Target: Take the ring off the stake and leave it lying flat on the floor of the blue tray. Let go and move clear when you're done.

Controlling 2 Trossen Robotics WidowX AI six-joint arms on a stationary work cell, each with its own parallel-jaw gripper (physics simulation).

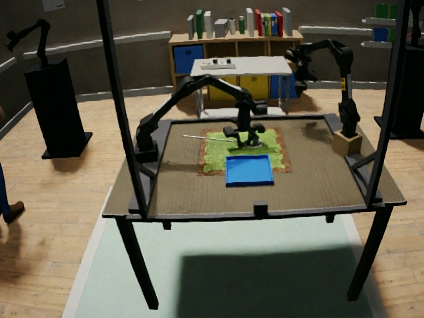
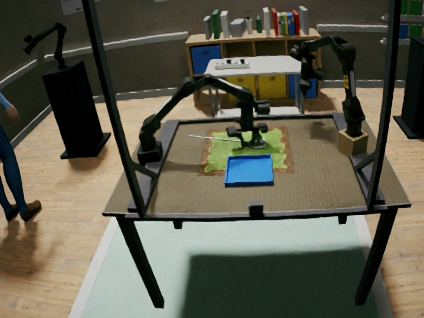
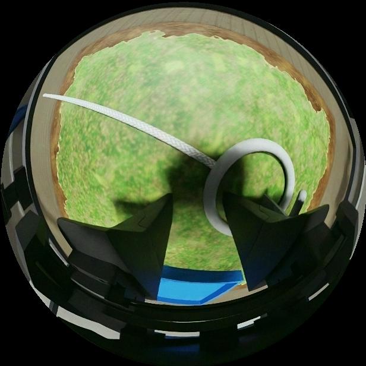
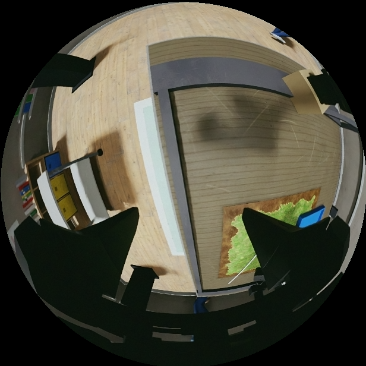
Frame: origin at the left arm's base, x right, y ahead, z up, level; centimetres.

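Seen in the pictures: left gripper, fingertip midpoint: (image 1: 243, 145) (image 2: 247, 145); right gripper, fingertip midpoint: (image 1: 298, 93) (image 2: 304, 92); left arm's base at its link origin: (image 1: 145, 147) (image 2: 148, 147); right arm's base at its link origin: (image 1: 348, 133) (image 2: 353, 133).
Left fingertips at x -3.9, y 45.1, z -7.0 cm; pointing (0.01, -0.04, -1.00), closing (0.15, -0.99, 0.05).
Observation:
Offsets run from my left fingertips to a thing's top centre. "*": to the spot under its first point. Level surfaces: height alone.
A pale grey ring @(dy +4.8, dx -1.0, dz +0.9 cm) (image 3: 212, 185) (image 1: 256, 145) (image 2: 258, 145) with a white rope-like rod (image 3: 150, 131) (image 1: 205, 138) (image 2: 210, 137) reaching left from it is low over the green mat, behind the tray. A grey upright tip, apparently the stake (image 3: 302, 196), shows at the ring's right; a finger hides its lower part and how the ring sits on it. The blue tray @(dy -1.1, dx +20.8, dz +2.0 cm) (image 1: 249, 183) (image 2: 249, 183) (image 3: 200, 276) is empty. My left gripper (image 3: 198, 197) (image 1: 245, 142) (image 2: 248, 144) is half open above the ring's left side, nothing held. My right gripper (image 4: 192, 213) (image 1: 302, 86) (image 2: 308, 86) is wide open, raised at the back right, far from the ring.
The green mat @(dz -0.1 cm) (image 1: 215, 162) (image 2: 217, 162) (image 4: 240, 255) lies under and behind the tray. Black frame posts @(* dy -42.5, dx +43.5, dz +47.1 cm) (image 1: 120, 100) (image 2: 106, 100) rise at the table's sides. The right arm stands on a tan block @(dy +47.7, dx +13.0, dz +9.4 cm) (image 1: 347, 143) (image 2: 352, 143). A white side table (image 1: 270, 66) (image 2: 280, 65) stands behind.

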